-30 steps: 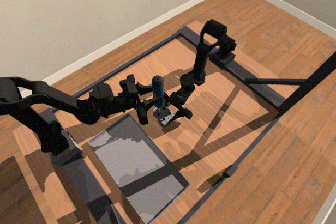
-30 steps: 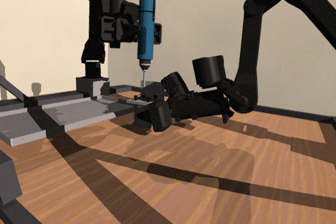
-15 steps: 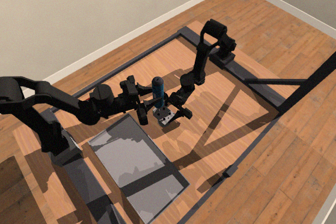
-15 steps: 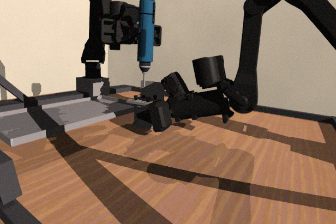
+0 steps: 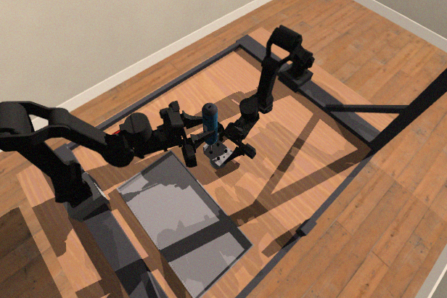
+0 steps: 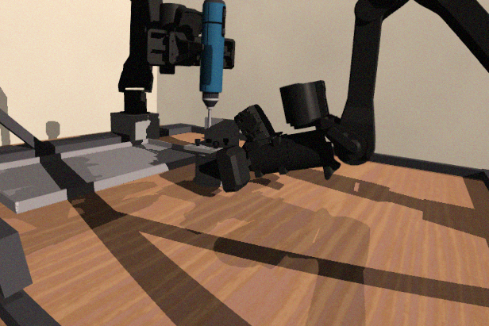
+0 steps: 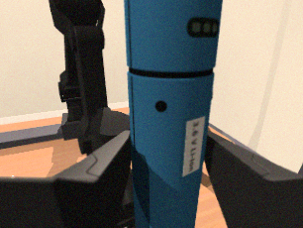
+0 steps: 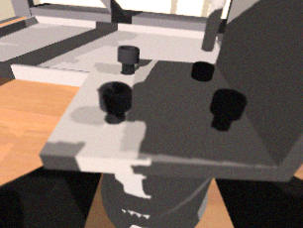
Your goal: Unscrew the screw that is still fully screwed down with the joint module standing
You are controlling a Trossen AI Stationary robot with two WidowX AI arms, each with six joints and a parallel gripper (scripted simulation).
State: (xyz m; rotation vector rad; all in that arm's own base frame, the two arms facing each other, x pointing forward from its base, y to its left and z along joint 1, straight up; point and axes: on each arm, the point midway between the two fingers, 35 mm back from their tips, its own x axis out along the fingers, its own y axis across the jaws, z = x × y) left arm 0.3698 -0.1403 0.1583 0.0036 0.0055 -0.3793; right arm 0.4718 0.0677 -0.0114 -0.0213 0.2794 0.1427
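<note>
Now: the joint module 10 mm behind my right hand, 30 mm to the left of it and 10 mm below it. Also, from my right hand: screw (10 mm ahead, 50 mm to the left, 30 mm above); then grey bracket (10 mm behind, 30 mm to the left, 30 mm above); then grey mat (100 mm behind, 230 mm to the left, 30 mm below).
</note>
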